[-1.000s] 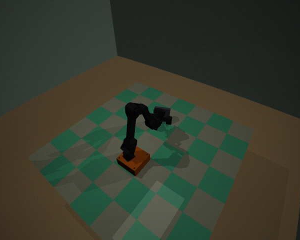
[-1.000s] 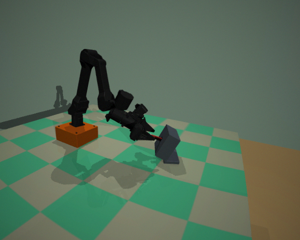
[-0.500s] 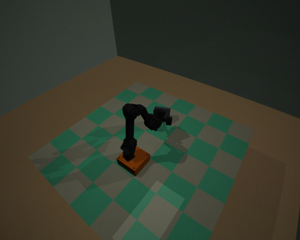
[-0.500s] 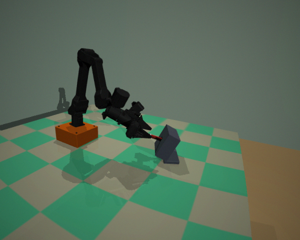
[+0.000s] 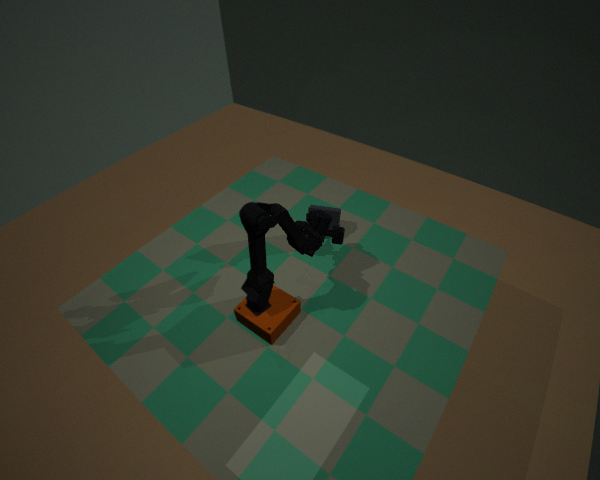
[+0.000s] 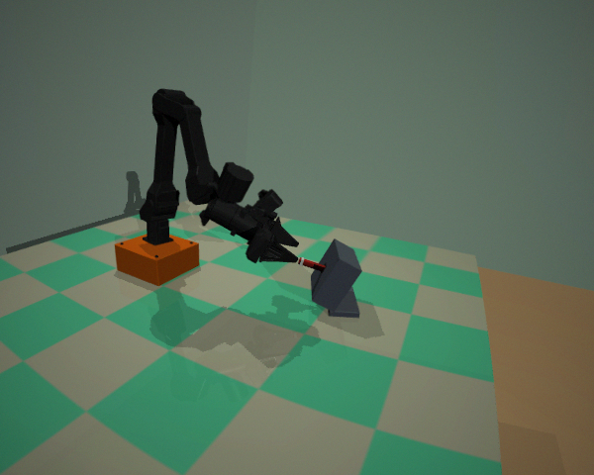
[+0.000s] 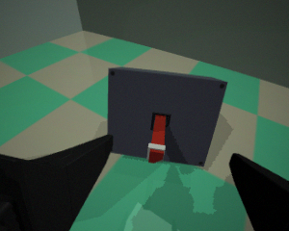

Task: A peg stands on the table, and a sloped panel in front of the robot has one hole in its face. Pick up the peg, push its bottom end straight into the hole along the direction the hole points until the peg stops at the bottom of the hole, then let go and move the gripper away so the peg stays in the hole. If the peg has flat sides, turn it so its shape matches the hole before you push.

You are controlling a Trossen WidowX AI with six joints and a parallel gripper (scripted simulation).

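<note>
The red peg is 3 cm below my gripper tip, 2 cm to the left of it and 2 cm ahead of it. The rest, counted from my gripper tip: sloped panel: 7 cm ahead, 5 cm to the left, 5 cm below; then foot: 11 cm below, 9 cm ahead, 7 cm to the left.
</note>
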